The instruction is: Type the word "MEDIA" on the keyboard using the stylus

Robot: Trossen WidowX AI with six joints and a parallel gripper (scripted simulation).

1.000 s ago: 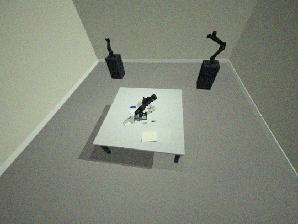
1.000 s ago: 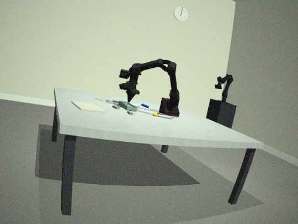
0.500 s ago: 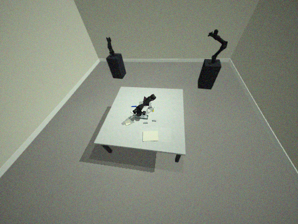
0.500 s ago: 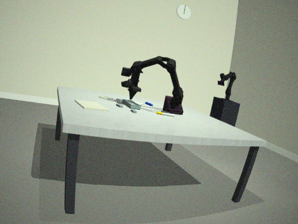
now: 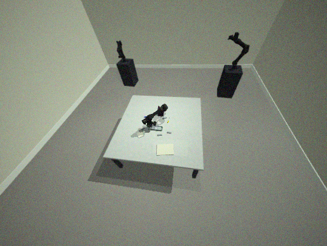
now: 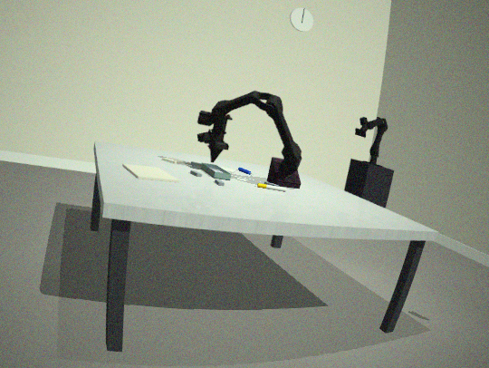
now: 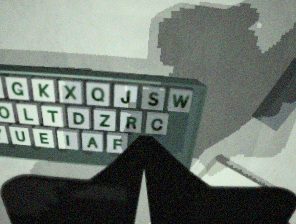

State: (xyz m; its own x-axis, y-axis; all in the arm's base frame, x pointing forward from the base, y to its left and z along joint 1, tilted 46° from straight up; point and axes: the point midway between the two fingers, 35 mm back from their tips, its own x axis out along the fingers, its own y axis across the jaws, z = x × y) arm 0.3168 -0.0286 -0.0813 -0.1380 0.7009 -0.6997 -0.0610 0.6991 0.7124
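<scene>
The blue stylus is 210 mm behind my gripper tip, 100 mm to the right of it and 30 mm below it. The rest, counted from my gripper tip: yellow-tipped pen (240 mm to the left, 190 mm behind, 30 mm below).
</scene>
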